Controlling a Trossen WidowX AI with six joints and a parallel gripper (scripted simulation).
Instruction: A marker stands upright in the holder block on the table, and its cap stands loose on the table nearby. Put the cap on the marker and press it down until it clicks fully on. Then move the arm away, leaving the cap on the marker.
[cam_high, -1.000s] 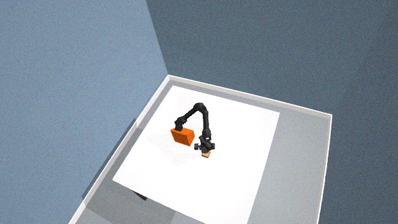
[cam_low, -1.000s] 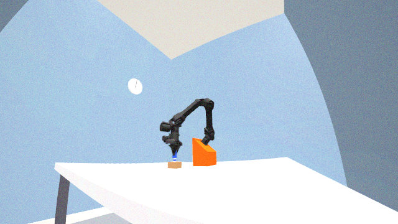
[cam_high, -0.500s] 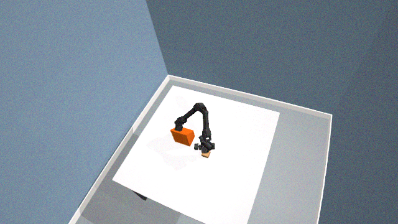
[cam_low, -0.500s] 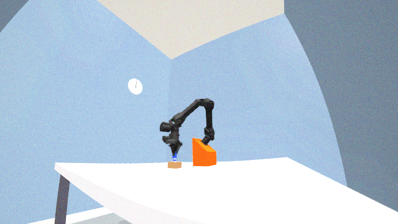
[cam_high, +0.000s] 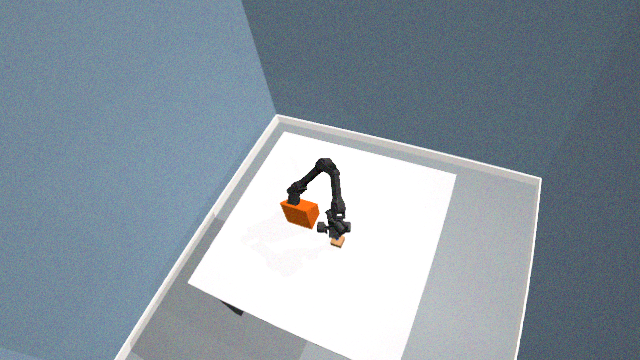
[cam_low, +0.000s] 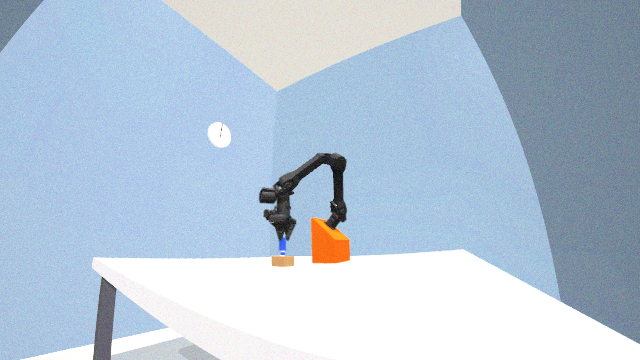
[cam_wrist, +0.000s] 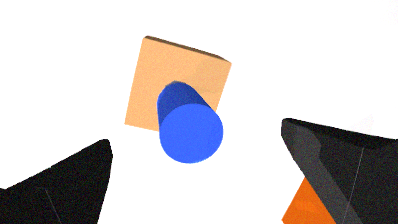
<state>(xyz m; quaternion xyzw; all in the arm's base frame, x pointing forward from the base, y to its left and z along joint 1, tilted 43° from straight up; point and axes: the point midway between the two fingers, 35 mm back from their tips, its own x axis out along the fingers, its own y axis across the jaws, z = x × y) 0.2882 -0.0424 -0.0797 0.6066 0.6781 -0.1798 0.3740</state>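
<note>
My gripper tip is now 1 cm short of the blue cap and 1 cm above it. The rest, counted from my gripper tip: tan holder block 1 cm ahead, 9 cm below.
</note>
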